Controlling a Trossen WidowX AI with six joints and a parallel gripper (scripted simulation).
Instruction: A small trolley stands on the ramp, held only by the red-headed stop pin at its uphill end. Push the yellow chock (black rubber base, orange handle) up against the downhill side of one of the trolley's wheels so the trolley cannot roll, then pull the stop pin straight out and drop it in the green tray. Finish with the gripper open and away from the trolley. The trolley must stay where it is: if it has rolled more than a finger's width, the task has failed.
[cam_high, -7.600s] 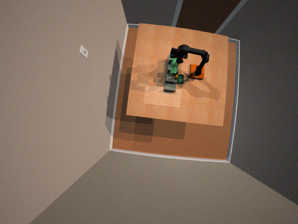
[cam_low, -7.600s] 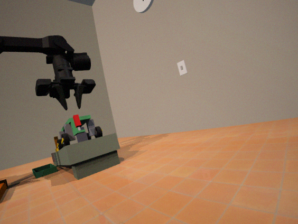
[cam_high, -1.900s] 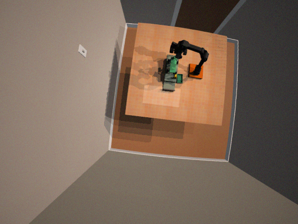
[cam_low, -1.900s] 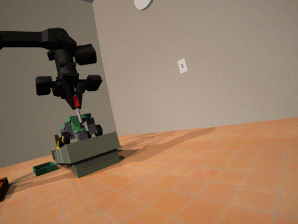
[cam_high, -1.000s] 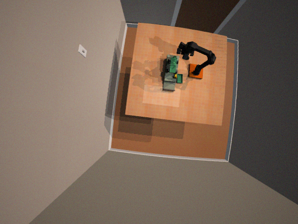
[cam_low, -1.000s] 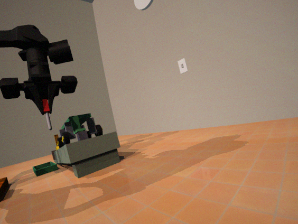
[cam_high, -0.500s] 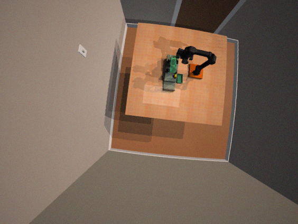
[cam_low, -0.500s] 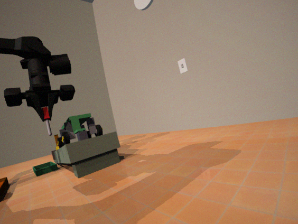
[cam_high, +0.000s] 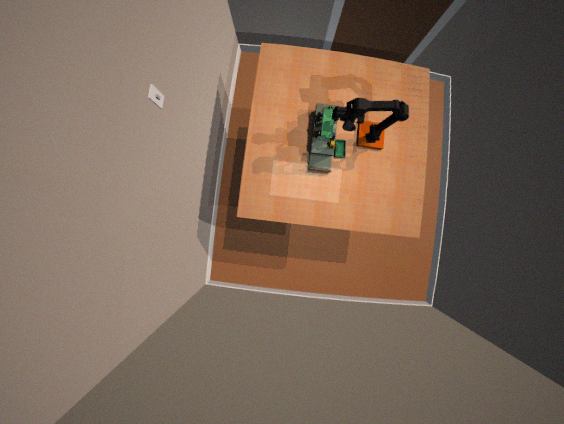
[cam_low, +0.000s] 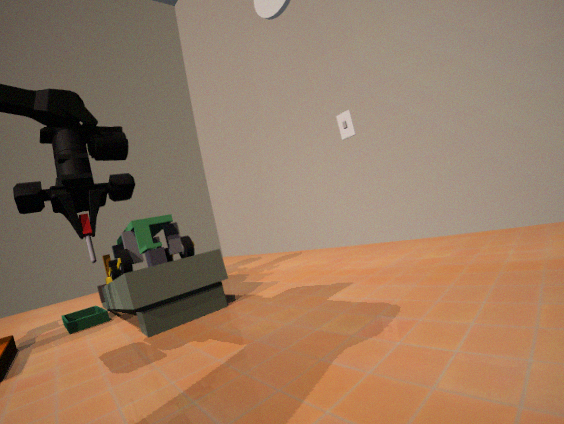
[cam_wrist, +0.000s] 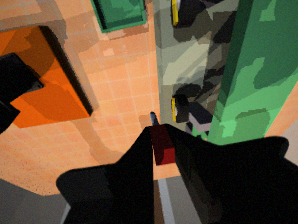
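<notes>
The green tray is 10 mm behind my gripper tip, 150 mm to the left of it and 170 mm below it. The rest, counted from my gripper tip: grey ramp: 100 mm ahead, 40 mm to the left, 110 mm below; trolley: 100 mm ahead, 30 mm to the left, 50 mm below; red-headed stop pin: right at my gripper tip.
</notes>
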